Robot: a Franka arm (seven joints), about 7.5 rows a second.
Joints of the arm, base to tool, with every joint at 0 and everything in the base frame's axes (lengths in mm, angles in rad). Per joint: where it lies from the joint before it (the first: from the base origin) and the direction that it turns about. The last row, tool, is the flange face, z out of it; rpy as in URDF.
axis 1: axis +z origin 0 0 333
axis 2: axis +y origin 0 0 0
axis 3: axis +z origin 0 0 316
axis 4: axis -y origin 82.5 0 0
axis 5: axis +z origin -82.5 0 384
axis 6: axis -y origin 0 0 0
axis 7: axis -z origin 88 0 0
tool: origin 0 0 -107 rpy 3.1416 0 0
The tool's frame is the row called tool.
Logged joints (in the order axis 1, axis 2, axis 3, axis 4, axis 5, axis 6, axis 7), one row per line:
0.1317 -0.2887 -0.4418 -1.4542 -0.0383 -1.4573 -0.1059
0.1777 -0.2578 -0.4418 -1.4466 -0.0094 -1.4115 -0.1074
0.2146 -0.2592 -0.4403 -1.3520 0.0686 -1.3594 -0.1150
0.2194 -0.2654 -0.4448 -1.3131 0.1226 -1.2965 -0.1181
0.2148 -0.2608 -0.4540 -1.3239 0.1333 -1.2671 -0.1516
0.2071 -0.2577 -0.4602 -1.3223 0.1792 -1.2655 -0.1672
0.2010 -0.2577 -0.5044 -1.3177 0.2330 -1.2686 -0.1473
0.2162 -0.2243 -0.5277 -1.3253 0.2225 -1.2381 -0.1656
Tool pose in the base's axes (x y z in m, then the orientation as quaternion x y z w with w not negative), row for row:
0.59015 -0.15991 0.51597 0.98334 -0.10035 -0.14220 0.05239
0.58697 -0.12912 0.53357 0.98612 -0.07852 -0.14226 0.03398
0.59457 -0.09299 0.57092 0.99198 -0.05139 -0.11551 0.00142
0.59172 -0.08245 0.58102 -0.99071 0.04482 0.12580 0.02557
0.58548 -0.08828 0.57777 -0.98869 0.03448 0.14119 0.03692
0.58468 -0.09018 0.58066 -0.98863 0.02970 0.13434 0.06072
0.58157 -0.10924 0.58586 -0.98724 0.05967 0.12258 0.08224
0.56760 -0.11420 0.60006 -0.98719 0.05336 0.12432 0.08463
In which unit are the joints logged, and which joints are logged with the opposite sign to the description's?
The joints are logged in radians. Opposite sign: axis 2, axis 6.
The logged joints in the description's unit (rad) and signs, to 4 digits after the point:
0.1317 0.2887 -0.4418 -1.4542 -0.0383 1.4573 -0.1059
0.1777 0.2578 -0.4418 -1.4466 -0.0094 1.4115 -0.1074
0.2146 0.2592 -0.4403 -1.3520 0.0686 1.3594 -0.1150
0.2194 0.2654 -0.4448 -1.3131 0.1226 1.2965 -0.1181
0.2148 0.2608 -0.4540 -1.3239 0.1333 1.2671 -0.1516
0.2071 0.2577 -0.4602 -1.3223 0.1792 1.2655 -0.1672
0.2010 0.2577 -0.5044 -1.3177 0.2330 1.2686 -0.1473
0.2162 0.2243 -0.5277 -1.3253 0.2225 1.2381 -0.1656

